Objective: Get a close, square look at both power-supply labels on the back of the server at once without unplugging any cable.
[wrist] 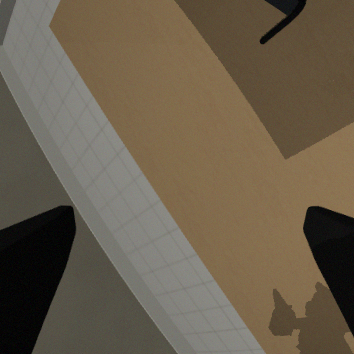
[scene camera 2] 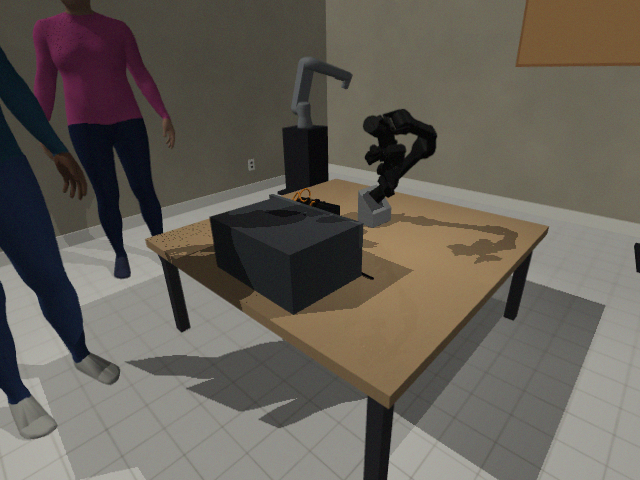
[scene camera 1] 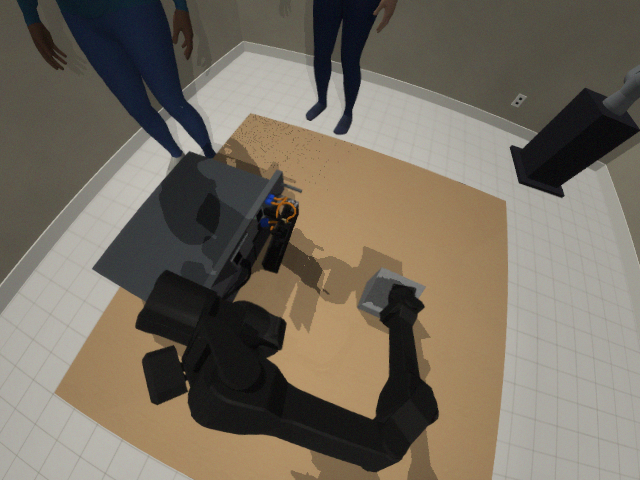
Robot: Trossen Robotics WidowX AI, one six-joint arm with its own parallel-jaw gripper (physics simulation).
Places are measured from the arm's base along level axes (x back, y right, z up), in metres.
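Pixels of known places: gripper, between the fingertips: [wrist: 192, 219] [scene camera 2: 394, 184]; arm's base, origin of its link: [scene camera 2: 376, 195] [scene camera 1: 402, 295].
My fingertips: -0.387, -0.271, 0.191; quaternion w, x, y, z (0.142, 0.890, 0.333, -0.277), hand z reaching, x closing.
Ahead of a thing's pixels: the offset from my fingertips to its middle, as dx, dy, dz. "spot": to the spot under its first point. Level surfaces: height alone.
The dark grey server [scene camera 1: 155, 232] [scene camera 2: 325, 279] lies on the table. Its back, towards my arm's base in scene camera 1, carries orange cables {spot: +0.007, +0.422, -0.149} [scene camera 1: 286, 210] [scene camera 2: 302, 195], blue plugs {-0.054, +0.381, -0.181} [scene camera 1: 265, 222] and a black bar {spot: +0.015, +0.297, -0.179} [scene camera 1: 276, 253]. A black cable [scene camera 1: 242, 279] [scene camera 2: 367, 275] [wrist: 282, 27] hangs low at the near end of the back. The power-supply labels cannot be made out in any view. My gripper [wrist: 192, 219] is open and empty, high above the table. The wrist view faces the table edge and floor, with a server corner {spot: -0.110, +0.061, -0.280} [wrist: 286, 5] at the top. My arm hides the server's near corner in scene camera 1.
My arm stands on a grey base block [scene camera 1: 369, 299] [scene camera 2: 372, 215] on the wooden table {dz -0.313} [scene camera 1: 439, 222] [scene camera 2: 439, 268] [wrist: 165, 125]. Two people stand beyond the table. A second grey arm [scene camera 2: 303, 93] stands on a black pedestal [scene camera 1: 563, 139] [scene camera 2: 305, 155] off the table.
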